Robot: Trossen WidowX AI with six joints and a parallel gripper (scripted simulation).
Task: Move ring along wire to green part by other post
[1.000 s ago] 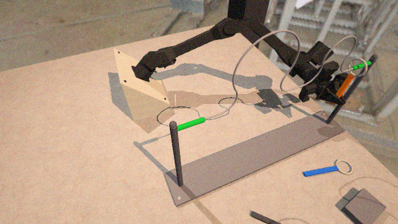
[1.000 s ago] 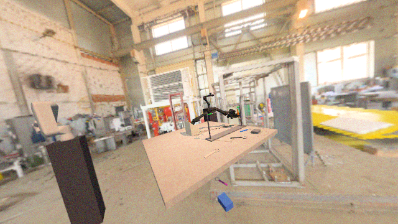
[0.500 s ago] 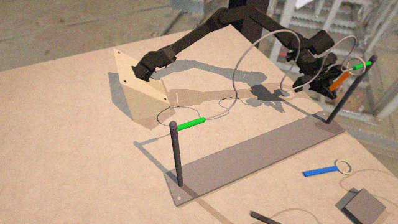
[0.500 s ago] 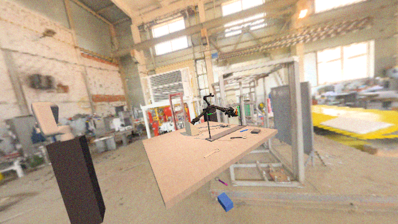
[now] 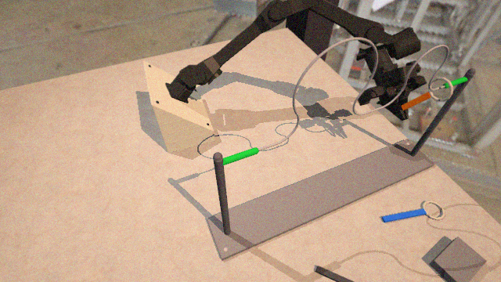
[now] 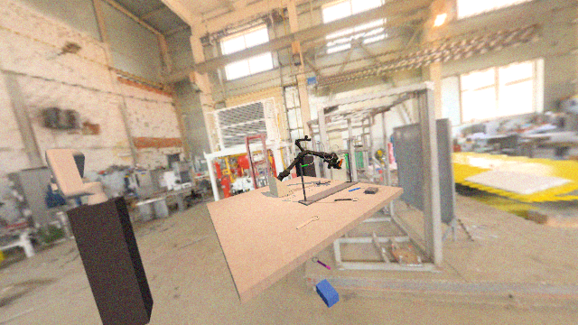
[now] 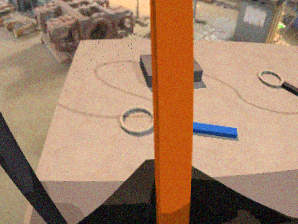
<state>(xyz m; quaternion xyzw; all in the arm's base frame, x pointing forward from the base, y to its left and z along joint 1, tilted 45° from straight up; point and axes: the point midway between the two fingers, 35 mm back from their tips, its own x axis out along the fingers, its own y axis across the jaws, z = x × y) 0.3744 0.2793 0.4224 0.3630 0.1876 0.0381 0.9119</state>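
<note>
The orange-handled ring is 80 mm above my gripper tip and 10 mm ahead of it. Round my gripper tip: dark-handled ring 300 mm to the right, 250 mm ahead, 160 mm below; then blue-handled ring 180 mm ahead, 160 mm below, 40 mm to the right; then grey block 310 mm ahead, 160 mm below, 70 mm to the right.
</note>
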